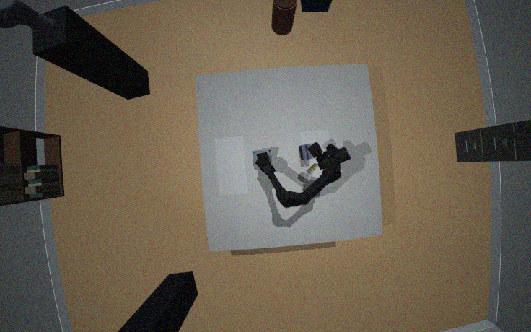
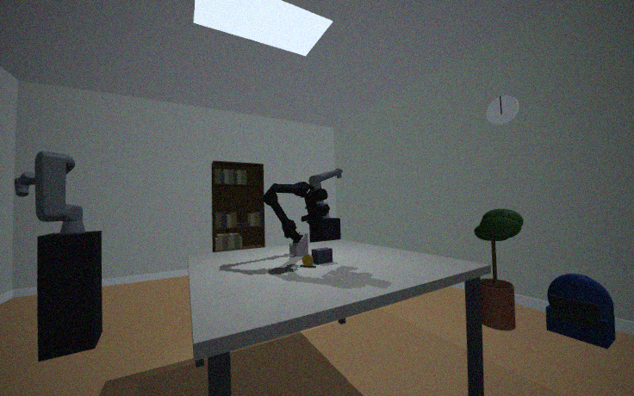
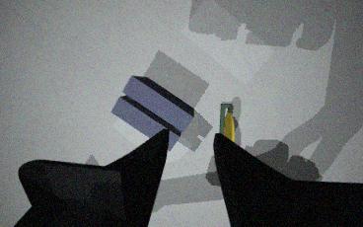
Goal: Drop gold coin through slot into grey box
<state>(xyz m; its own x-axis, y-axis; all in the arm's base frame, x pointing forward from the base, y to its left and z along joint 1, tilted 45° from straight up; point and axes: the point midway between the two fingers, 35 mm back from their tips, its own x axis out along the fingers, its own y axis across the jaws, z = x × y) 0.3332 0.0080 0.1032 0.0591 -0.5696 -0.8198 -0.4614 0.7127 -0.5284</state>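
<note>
The gold coin is 14 cm below my gripper tip and 7 cm to the right of it.
</note>
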